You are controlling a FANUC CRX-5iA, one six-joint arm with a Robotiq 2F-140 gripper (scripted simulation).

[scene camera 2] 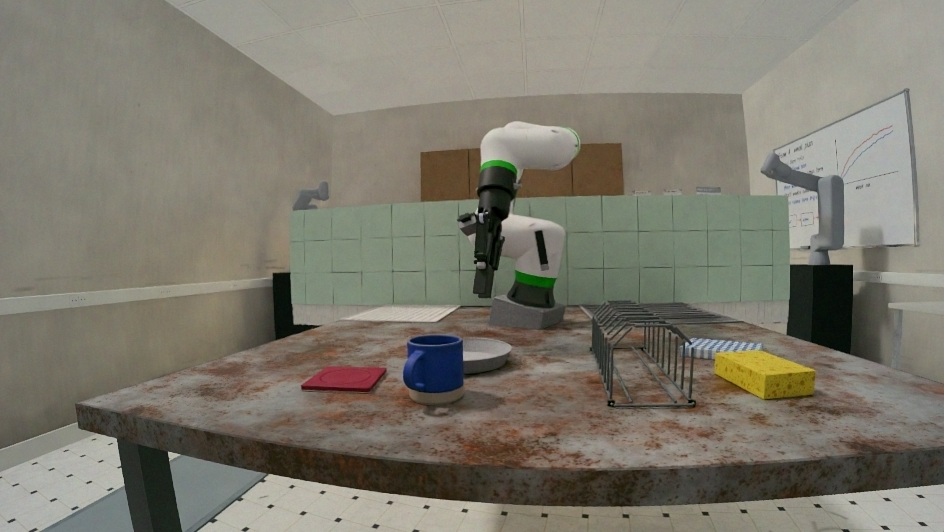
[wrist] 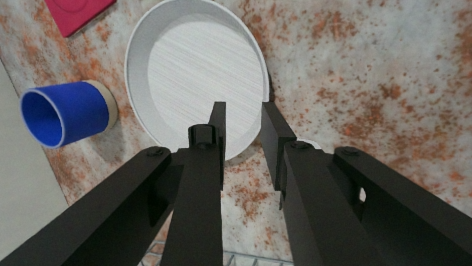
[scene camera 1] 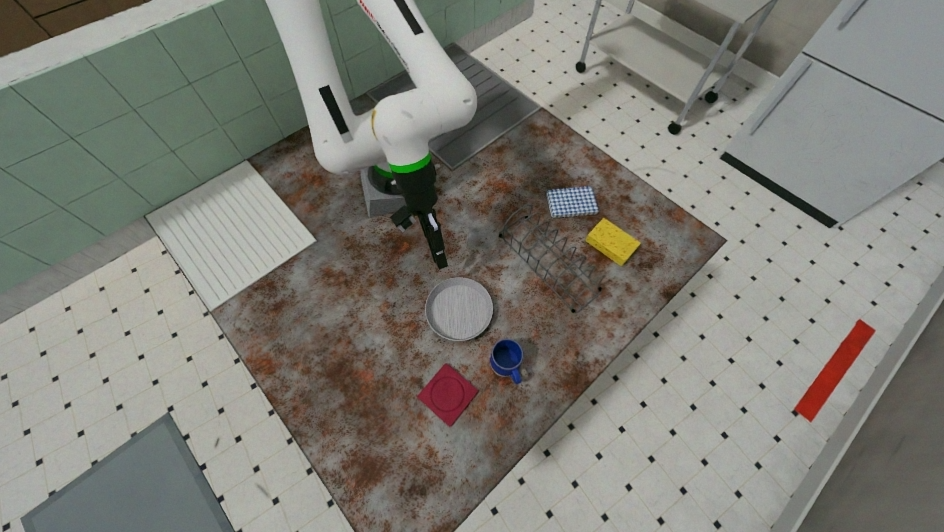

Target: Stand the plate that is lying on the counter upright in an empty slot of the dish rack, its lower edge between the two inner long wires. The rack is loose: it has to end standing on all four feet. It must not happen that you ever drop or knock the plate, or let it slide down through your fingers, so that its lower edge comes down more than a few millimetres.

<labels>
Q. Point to a blue mug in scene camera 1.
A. At 507,353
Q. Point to a blue mug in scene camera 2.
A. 438,369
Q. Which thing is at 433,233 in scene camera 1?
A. My gripper.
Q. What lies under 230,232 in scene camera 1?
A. A white ridged board.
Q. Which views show my gripper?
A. Scene camera 2, the wrist view and scene camera 1: all of them.
</labels>
